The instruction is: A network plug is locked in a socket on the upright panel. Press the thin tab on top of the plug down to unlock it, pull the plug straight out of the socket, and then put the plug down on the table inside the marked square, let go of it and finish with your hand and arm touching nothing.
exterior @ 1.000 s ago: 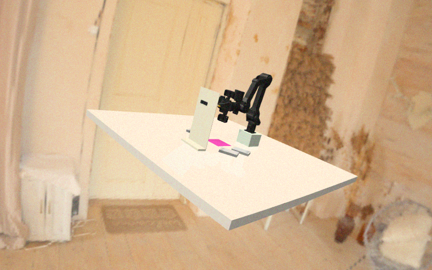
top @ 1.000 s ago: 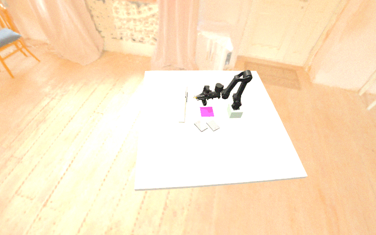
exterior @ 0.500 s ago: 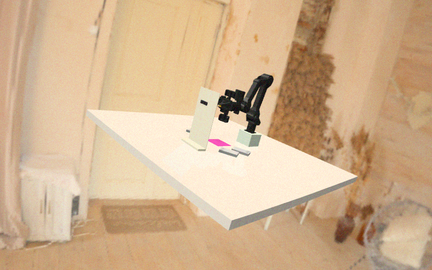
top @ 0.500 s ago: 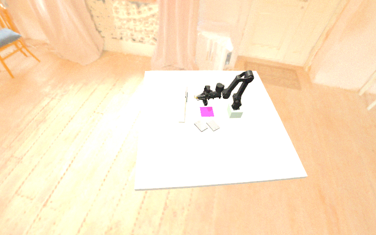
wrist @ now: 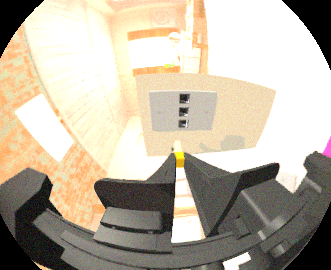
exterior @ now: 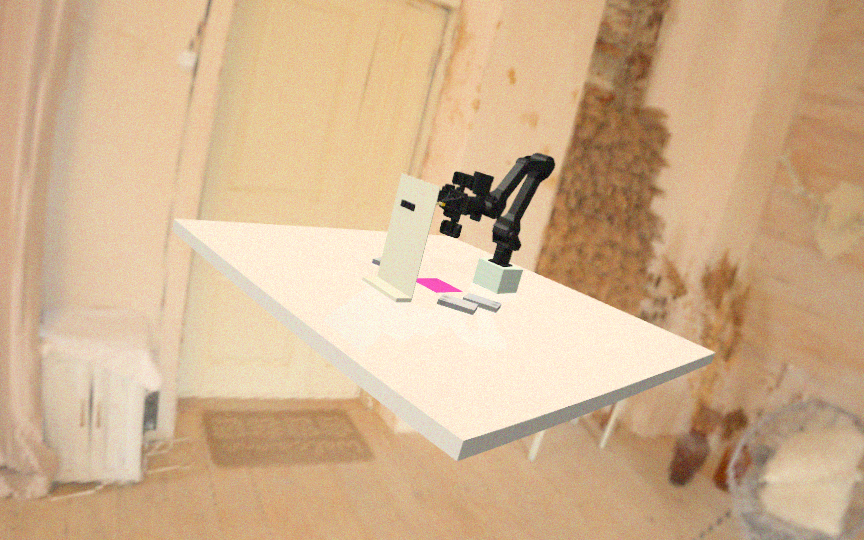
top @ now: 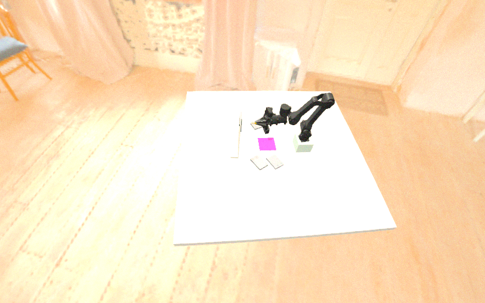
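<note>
My gripper tip is 13 cm past the magenta marked square, 3 cm to the left of it and 26 cm above it. The rest, counted from my gripper tip: upright panel 9 cm ahead, 4 cm to the right, 12 cm below; plug 1 cm ahead.
</note>
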